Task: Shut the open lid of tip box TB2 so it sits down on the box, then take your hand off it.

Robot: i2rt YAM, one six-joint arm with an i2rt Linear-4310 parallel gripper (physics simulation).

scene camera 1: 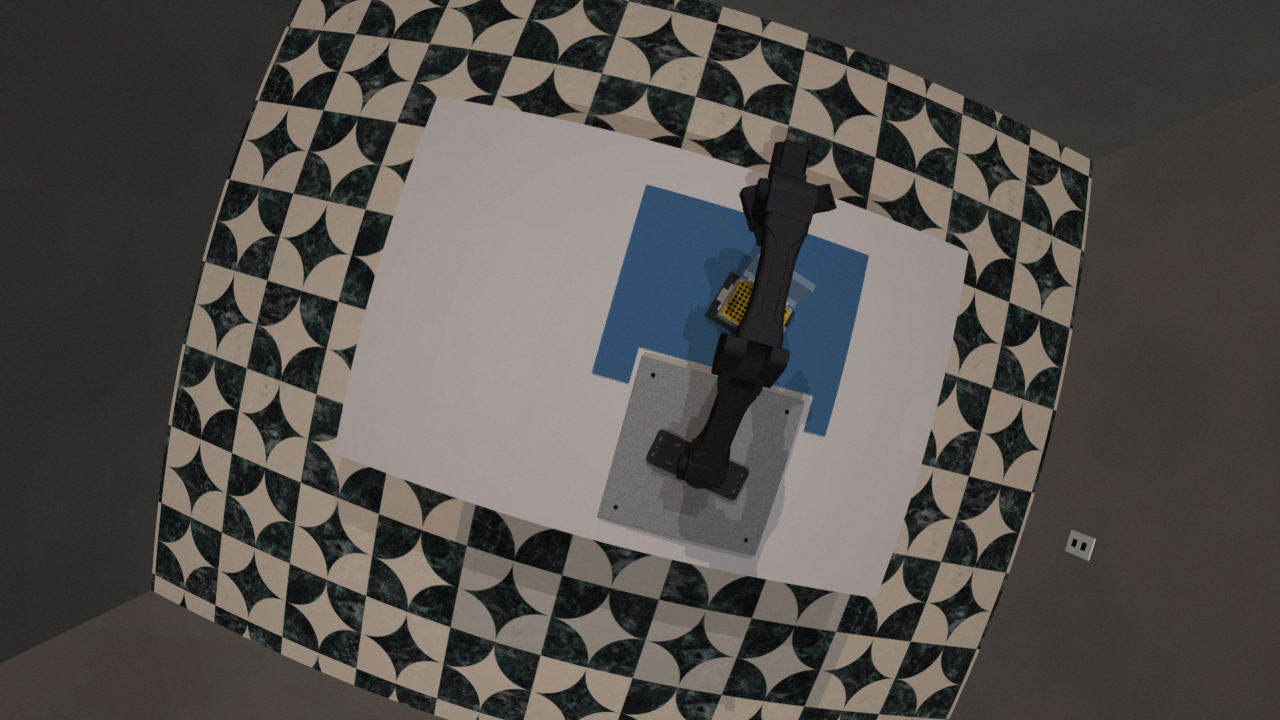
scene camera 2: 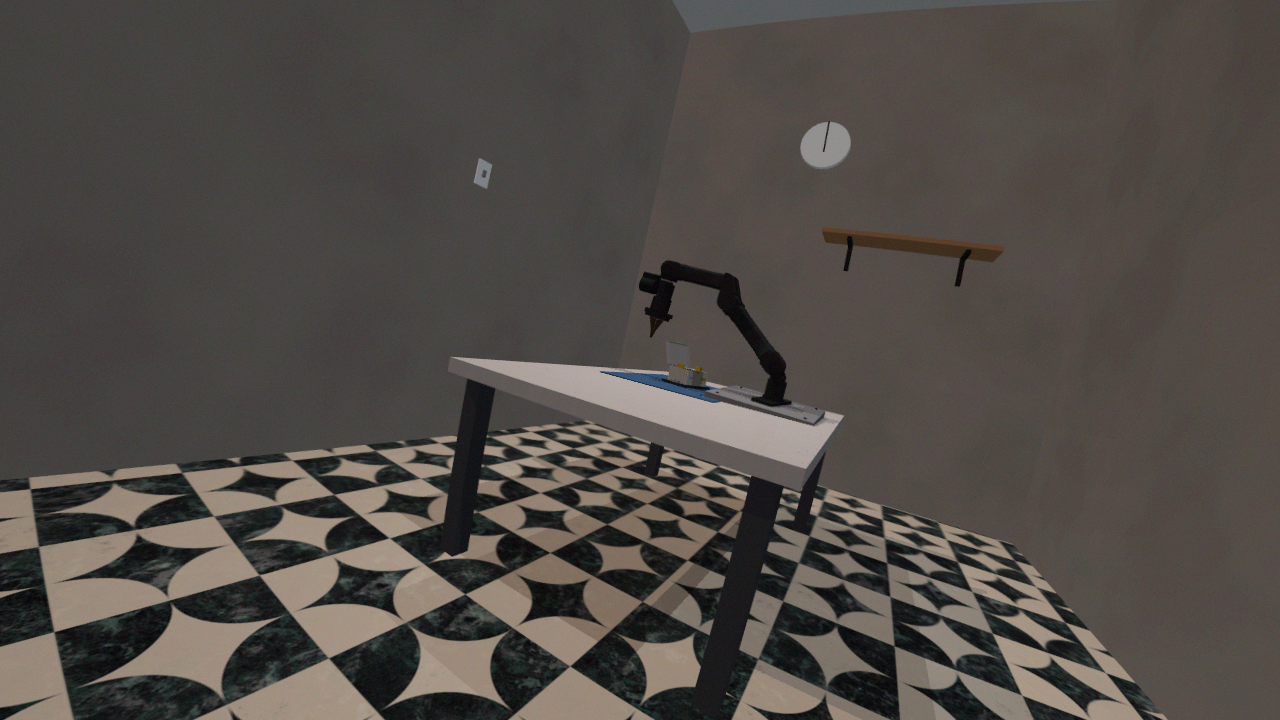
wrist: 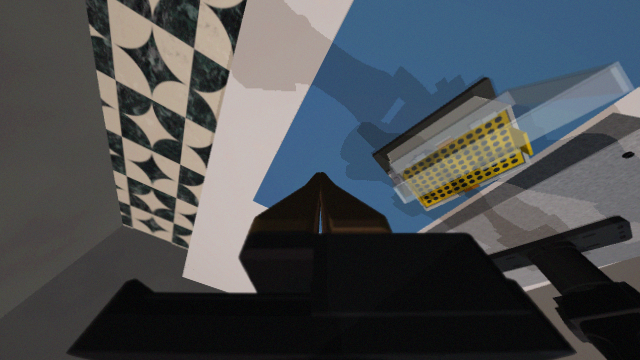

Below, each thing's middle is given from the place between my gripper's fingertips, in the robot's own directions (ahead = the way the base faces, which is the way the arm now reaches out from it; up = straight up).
Scene:
Right now the clear lid [scene camera 1: 800, 287] is 80 mm behind my hand, 90 mm to the right of it and 40 mm below it. The rest, counted from my hand: yellow perforated rack [scene camera 1: 735, 308] (140 mm behind, 80 mm to the right, 80 mm below).

